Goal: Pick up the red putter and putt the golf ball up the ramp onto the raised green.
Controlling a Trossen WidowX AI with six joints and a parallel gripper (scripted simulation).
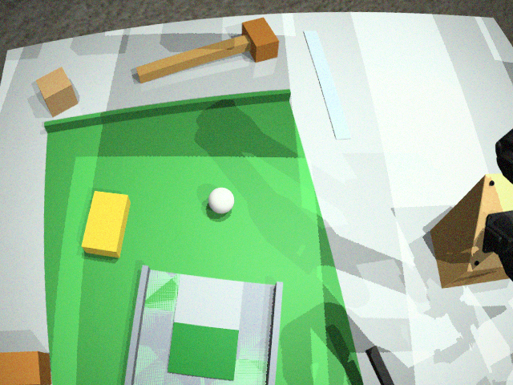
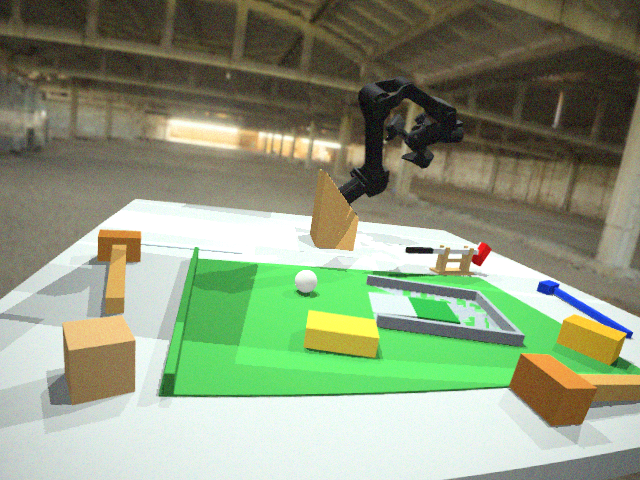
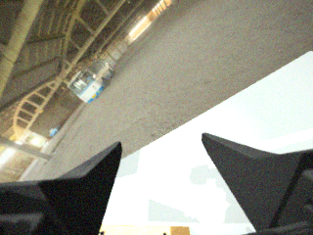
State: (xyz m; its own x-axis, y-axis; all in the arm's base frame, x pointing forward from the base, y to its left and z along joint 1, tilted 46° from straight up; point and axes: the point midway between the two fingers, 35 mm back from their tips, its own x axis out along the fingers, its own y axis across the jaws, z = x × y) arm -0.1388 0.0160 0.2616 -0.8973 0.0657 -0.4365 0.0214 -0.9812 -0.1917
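Now: gripper tip 34 cm short of the red putter, 8 cm to the right of it and 25 cm above it. Round my gripper tip: white golf ball (58 cm ahead, 34 cm to the right, 29 cm below); then green mat (64 cm ahead, 19 cm to the right, 31 cm below); then blue stick (57 cm ahead, 32 cm to the left, 30 cm below).
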